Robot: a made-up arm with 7 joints.
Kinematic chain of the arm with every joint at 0, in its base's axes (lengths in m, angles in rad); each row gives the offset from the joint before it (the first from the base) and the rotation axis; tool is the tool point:
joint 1: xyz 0 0 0.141 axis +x
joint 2: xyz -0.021 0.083 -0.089 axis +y
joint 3: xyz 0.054 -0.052 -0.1 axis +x
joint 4: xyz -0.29 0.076 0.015 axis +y
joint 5: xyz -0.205 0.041 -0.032 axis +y
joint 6: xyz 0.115 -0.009 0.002 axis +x
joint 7: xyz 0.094 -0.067 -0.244 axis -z
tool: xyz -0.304 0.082 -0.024
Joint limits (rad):
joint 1: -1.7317..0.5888
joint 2: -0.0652..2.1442
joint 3: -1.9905..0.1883
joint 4: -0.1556..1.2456
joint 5: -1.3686..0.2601
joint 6: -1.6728..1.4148
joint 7: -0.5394..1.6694
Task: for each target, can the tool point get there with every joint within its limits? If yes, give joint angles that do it. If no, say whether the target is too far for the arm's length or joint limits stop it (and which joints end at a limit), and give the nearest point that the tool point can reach.
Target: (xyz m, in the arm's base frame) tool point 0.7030 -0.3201 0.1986
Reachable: no: joint limits stop it (at a limit: joint 1, joint 2, joint 6, joint 7) | nearest point 0.4380 -0.2195 0.2323 | short by 0.285 m
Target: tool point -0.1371 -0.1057 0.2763
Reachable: yes | joints -1.4736 0.3085 -1.3400 0.3062 -0.6176 -1.3517 1.4480
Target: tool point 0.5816 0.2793 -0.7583
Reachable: no: joint limits stop it (at a limit: joint 1, joint 2, joint 5, joint 6, joint 7) | nearest point 0.3607 0.2268 -0.4288 | short by 0.400 m
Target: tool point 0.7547 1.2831 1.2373
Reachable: no: too far | nearest point 0.2581 0.5249 0.5895 | short by 1.114 m
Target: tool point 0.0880 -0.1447 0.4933
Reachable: yes | joints 0.1600 1.8397 -1.1094 0.5423 -0.6722 -1.3007 0.2533
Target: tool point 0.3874 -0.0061 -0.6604
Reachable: no: joint limits stop it (at a limit: joint 1, joint 2, joint 5, joint 6, joint 7) | nearest point 0.2903 0.0361 -0.4630 | short by 0.224 m
